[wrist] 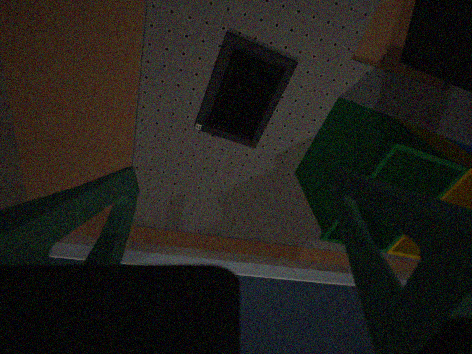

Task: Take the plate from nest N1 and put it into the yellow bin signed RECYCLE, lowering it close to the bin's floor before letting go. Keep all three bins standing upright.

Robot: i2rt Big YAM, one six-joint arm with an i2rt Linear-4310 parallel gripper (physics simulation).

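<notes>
The gripper (235,178) is visible, together with a dark grey nest (250,48), a green bin (369,142) and a black plate (249,84).
</notes>
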